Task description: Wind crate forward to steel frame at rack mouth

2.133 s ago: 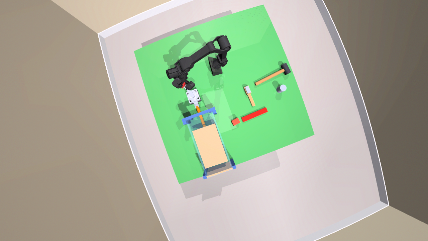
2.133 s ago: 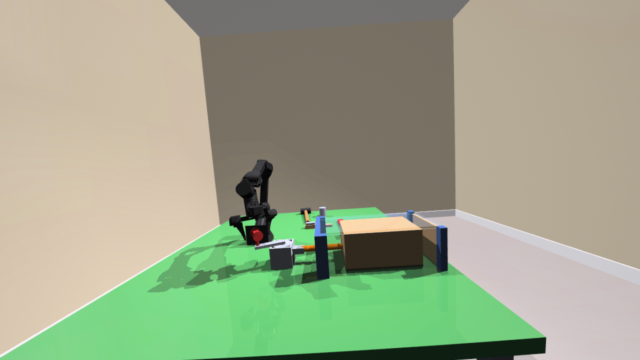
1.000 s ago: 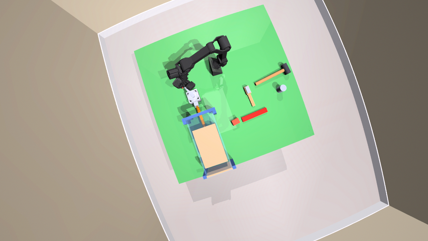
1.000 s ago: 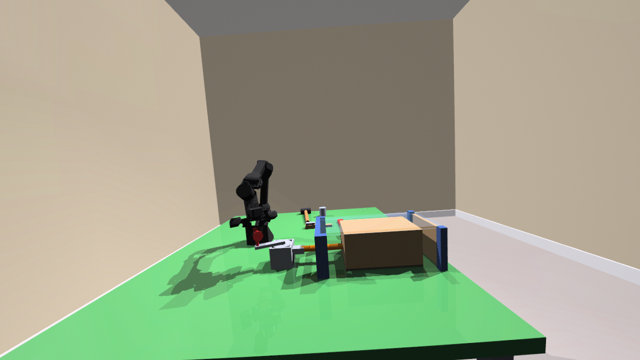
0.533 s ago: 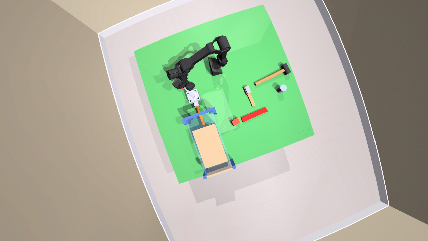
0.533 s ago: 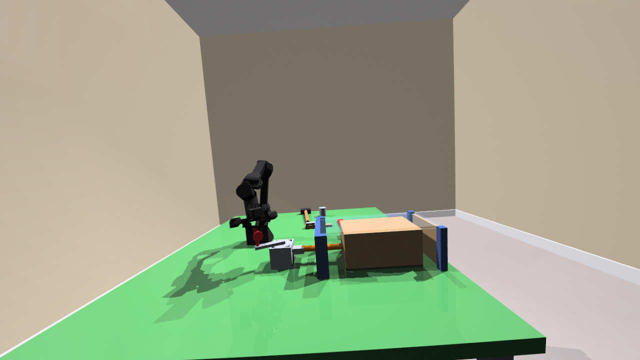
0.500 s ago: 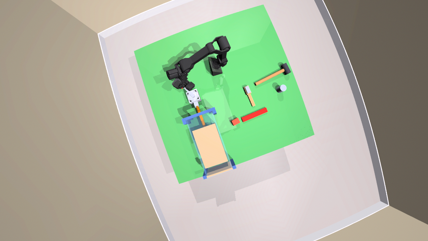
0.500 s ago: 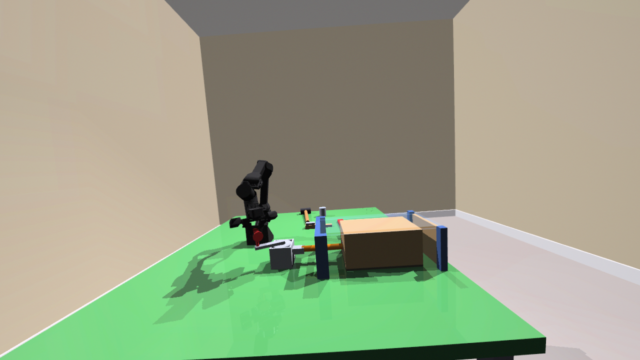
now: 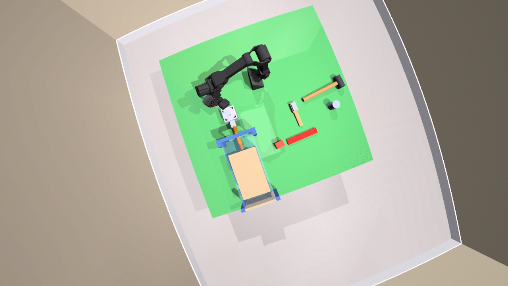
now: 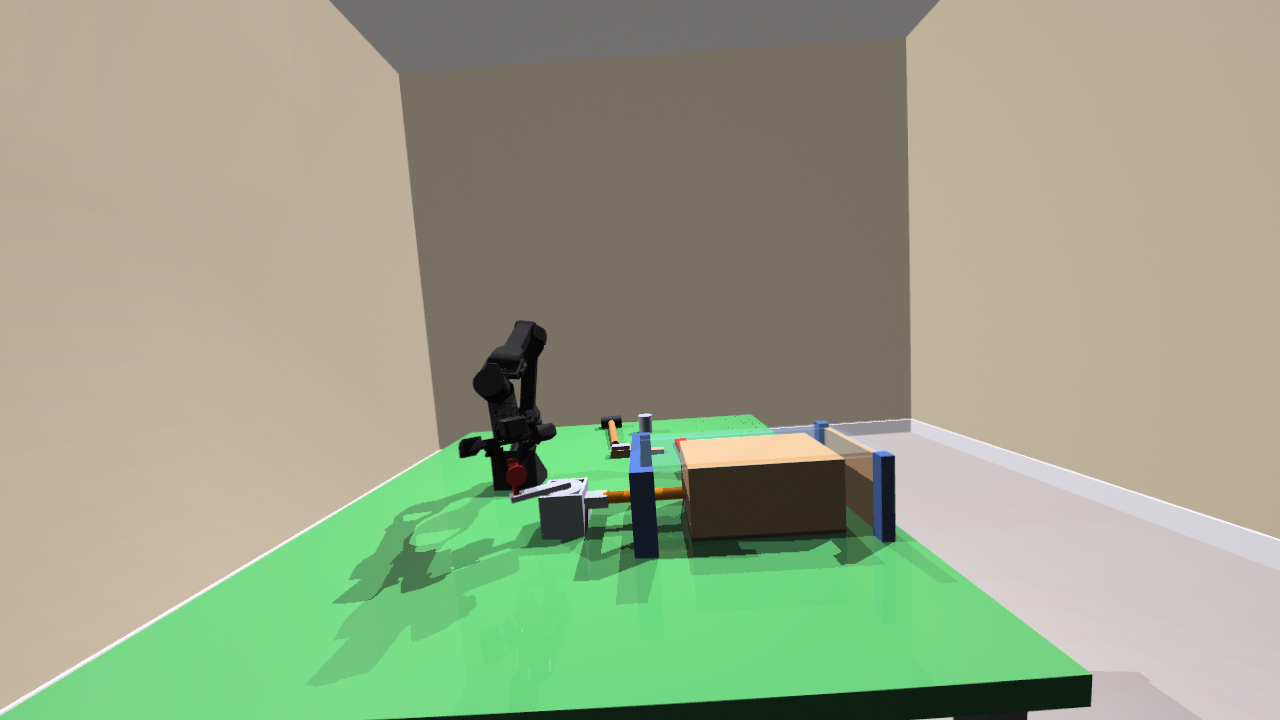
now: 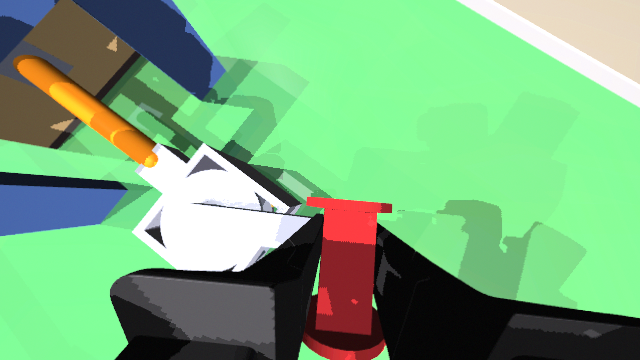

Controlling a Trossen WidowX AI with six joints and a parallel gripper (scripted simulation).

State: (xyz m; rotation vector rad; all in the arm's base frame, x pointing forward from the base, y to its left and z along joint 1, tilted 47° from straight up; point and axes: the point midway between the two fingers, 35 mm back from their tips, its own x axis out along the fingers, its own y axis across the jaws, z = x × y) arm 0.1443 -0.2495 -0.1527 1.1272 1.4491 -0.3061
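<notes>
The winch handle is 30 mm to the left of my gripper tip, 30 mm below it and 20 mm ahead of it. Also, from my gripper tip: blue steel frame (230 mm ahead, 100 mm to the left, 30 mm below); then winch (100 mm below, 60 mm to the left, 60 mm ahead); then red knob (10 mm to the left, 10 mm behind).
</notes>
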